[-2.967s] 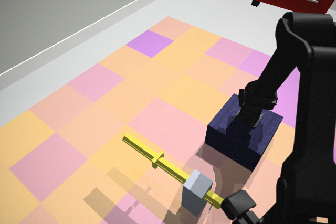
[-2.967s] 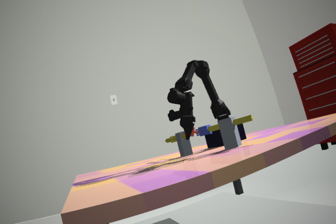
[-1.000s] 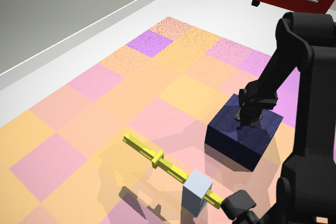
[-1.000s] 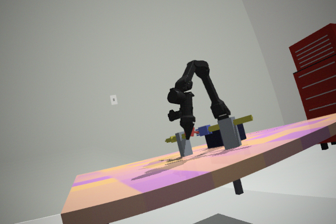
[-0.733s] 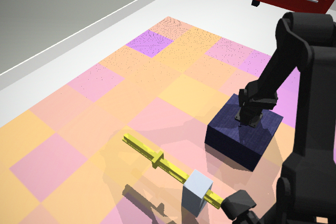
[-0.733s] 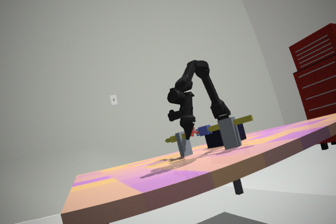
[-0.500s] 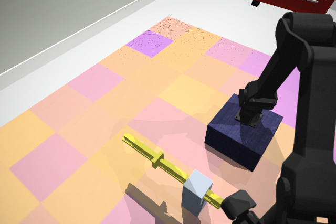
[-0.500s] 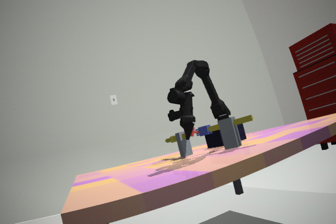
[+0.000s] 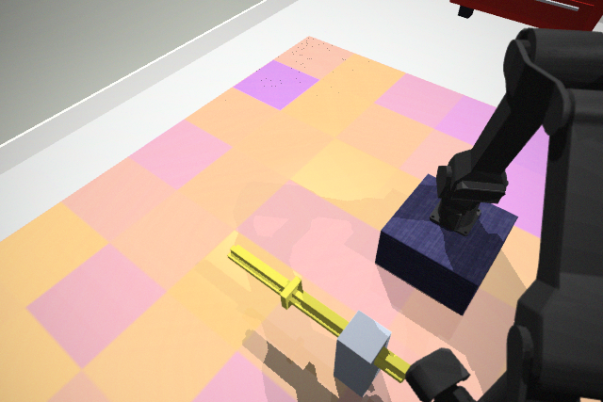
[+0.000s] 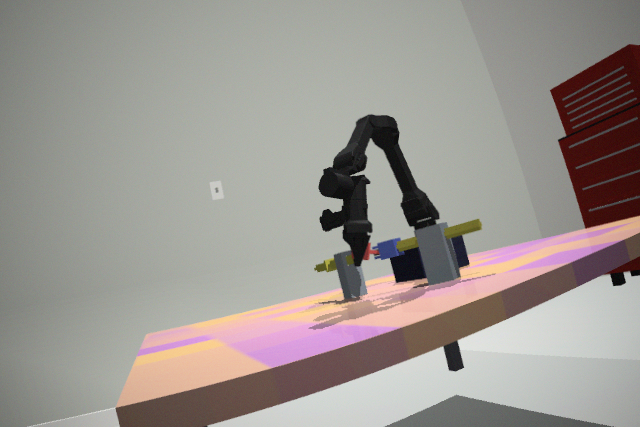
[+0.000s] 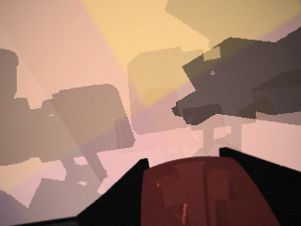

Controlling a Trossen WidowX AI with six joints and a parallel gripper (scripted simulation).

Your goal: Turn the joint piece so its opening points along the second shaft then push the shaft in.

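Right now my gripper tip is 2 cm past the red joint piece, 1 cm to the right of it and 3 cm below it.
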